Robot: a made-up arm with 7 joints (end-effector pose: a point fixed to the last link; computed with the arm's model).
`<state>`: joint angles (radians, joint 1 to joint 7).
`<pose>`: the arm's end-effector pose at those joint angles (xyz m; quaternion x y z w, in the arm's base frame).
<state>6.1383 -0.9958 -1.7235 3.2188 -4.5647 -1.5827 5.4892</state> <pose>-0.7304 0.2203 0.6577 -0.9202 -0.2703 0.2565 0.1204</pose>
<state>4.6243 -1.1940 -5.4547 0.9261 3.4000 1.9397 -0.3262</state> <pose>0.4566 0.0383 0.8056 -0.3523 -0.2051 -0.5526 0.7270</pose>
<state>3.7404 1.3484 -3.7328 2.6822 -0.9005 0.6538 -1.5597</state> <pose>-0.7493 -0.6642 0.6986 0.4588 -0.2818 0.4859 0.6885</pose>
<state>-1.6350 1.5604 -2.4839 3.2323 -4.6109 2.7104 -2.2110</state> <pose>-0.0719 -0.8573 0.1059 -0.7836 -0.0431 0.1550 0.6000</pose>
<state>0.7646 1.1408 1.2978 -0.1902 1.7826 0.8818 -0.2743</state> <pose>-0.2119 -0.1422 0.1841 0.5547 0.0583 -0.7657 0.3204</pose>
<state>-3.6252 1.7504 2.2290 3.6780 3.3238 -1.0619 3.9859</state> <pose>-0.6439 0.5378 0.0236 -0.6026 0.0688 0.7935 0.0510</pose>
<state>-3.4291 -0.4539 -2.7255 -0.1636 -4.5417 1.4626 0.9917</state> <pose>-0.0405 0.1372 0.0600 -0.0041 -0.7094 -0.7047 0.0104</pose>
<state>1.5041 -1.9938 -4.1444 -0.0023 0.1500 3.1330 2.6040</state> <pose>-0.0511 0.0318 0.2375 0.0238 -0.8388 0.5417 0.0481</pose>
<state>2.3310 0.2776 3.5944 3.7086 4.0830 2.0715 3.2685</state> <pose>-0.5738 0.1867 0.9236 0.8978 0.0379 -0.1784 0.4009</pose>
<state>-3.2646 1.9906 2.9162 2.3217 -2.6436 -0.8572 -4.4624</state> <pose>-0.8792 0.0771 0.3643 -0.2010 -0.0129 0.8298 0.5204</pose>
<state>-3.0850 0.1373 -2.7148 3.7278 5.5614 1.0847 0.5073</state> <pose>-0.4466 -0.2203 1.1377 -0.1639 0.2523 -0.9227 0.2410</pose>
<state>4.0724 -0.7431 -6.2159 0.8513 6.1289 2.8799 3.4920</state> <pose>-0.1103 -0.1618 0.6259 -0.7759 -0.1885 -0.4209 0.4304</pose>
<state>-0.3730 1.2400 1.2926 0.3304 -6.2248 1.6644 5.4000</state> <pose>-0.0413 0.2626 0.1712 -0.0691 -0.6171 0.6456 0.4445</pose>
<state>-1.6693 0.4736 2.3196 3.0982 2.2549 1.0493 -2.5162</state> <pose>-0.1398 -0.5025 1.2214 0.4869 -0.0161 -0.8709 0.0646</pose>
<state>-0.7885 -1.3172 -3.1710 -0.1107 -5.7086 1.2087 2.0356</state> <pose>0.1326 -0.1885 0.1921 0.2818 -0.2544 0.5650 0.7325</pose>
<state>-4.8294 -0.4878 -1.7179 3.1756 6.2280 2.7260 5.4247</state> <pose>-0.0217 -0.4178 1.0425 -0.9361 -0.2037 -0.2691 0.0987</pose>
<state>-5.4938 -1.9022 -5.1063 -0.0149 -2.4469 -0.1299 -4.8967</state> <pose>0.0873 0.2182 0.3201 0.0663 0.6257 0.5680 0.5305</pose>
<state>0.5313 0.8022 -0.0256 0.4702 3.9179 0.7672 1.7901</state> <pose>0.2061 0.0958 -0.1385 0.7951 0.5331 0.1015 0.2707</pose>
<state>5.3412 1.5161 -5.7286 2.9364 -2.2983 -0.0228 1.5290</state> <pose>0.7082 -0.7783 0.2772 0.7156 -0.2224 0.5779 0.3231</pose>
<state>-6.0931 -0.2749 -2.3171 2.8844 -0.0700 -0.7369 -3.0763</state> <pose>-0.2258 0.0017 1.2636 -0.0903 -0.1344 -0.8723 0.4613</pose>
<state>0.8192 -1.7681 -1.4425 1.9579 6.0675 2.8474 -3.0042</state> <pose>-0.0664 -0.7306 0.1971 0.0035 -0.7197 -0.6897 0.0798</pose>
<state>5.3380 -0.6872 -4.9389 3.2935 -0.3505 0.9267 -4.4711</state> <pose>-0.5167 0.4694 1.0793 -0.3088 -0.0042 -0.6399 0.7037</pose>
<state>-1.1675 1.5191 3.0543 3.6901 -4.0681 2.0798 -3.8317</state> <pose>0.1753 -0.7864 -0.0892 -0.2032 -0.7365 -0.0585 0.6426</pose>
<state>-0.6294 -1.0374 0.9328 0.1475 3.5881 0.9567 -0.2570</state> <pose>0.3643 0.0113 0.3269 -0.1492 0.5142 -0.3283 0.7782</pose>
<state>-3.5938 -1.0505 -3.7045 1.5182 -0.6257 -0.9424 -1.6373</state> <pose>0.6129 -0.5607 0.1253 0.4386 0.7002 0.1017 0.5541</pose>
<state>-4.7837 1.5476 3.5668 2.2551 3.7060 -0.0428 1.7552</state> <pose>0.3115 0.8122 0.7382 -0.1927 0.3125 0.3704 0.8532</pose>
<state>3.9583 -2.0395 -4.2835 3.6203 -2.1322 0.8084 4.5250</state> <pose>0.3801 0.9031 0.0099 -0.4754 0.0404 -0.2129 0.8527</pose>
